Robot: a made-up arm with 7 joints. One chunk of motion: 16 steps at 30 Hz.
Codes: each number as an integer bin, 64 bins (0 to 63) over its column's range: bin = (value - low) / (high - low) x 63, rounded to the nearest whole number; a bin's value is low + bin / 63 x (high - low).
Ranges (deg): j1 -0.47..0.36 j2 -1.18..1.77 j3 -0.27..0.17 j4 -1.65..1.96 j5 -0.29..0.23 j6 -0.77..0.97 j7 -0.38..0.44
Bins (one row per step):
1: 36 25 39 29 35 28 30
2: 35 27 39 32 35 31 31
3: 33 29 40 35 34 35 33
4: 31 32 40 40 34 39 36
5: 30 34 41 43 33 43 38
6: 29 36 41 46 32 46 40
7: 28 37 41 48 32 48 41
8: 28 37 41 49 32 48 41
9: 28 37 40 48 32 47 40
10: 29 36 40 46 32 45 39
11: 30 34 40 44 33 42 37
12: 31 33 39 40 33 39 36
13: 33 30 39 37 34 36 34
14: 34 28 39 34 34 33 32
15: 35 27 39 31 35 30 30
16: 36 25 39 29 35 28 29
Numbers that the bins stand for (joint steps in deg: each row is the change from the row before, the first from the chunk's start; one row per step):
1: 0.004 -0.009 0.002 0.012 -0.001 0.003 0.010
2: -0.009 0.084 0.002 0.184 -0.001 0.086 0.023
3: -0.035 0.178 0.009 0.356 -0.009 0.197 0.050
4: -0.062 0.318 0.009 0.642 -0.009 0.307 0.089
5: -0.075 0.412 0.016 0.814 -0.018 0.418 0.115
6: -0.088 0.506 0.016 0.986 -0.026 0.500 0.141
7: -0.101 0.553 0.016 1.100 -0.026 0.556 0.154
8: -0.101 0.553 0.016 1.158 -0.026 0.556 0.154
9: -0.101 0.553 0.009 1.100 -0.026 0.528 0.141
10: -0.088 0.506 0.009 0.986 -0.026 0.473 0.128
11: -0.075 0.412 0.009 0.871 -0.018 0.390 0.102
12: -0.062 0.365 0.002 0.642 -0.018 0.307 0.089
13: -0.035 0.225 0.002 0.470 -0.009 0.224 0.063
14: -0.022 0.131 0.002 0.298 -0.009 0.141 0.037
15: -0.009 0.084 0.002 0.126 -0.001 0.059 0.010
16: 0.004 -0.009 0.002 0.012 -0.001 0.003 -0.003

